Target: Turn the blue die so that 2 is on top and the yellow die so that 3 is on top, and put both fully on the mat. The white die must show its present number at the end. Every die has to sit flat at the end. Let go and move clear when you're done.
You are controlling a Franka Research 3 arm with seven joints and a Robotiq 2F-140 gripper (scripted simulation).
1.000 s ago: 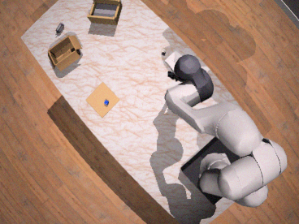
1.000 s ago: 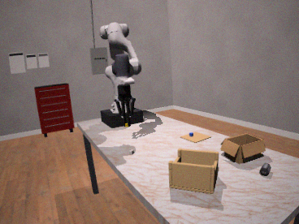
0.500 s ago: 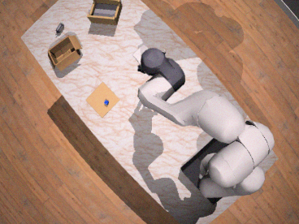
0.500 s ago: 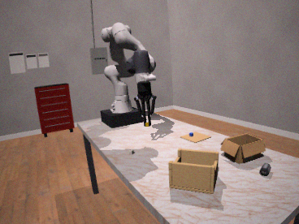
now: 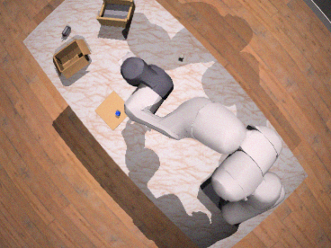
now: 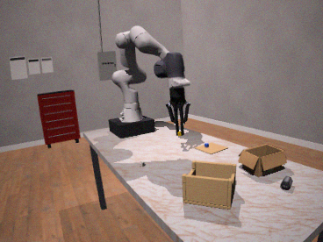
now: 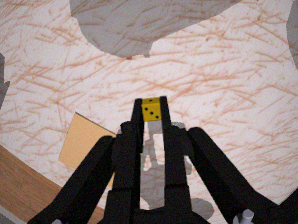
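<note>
My hand is 20 cm to the right of the tan mat, 15 cm above it and 3 cm short of it. From my hand the other things lie so: yellow die 2 cm below; white die 23 cm to the right, 14 cm below; blue die 19 cm to the left, 13 cm below.
</note>
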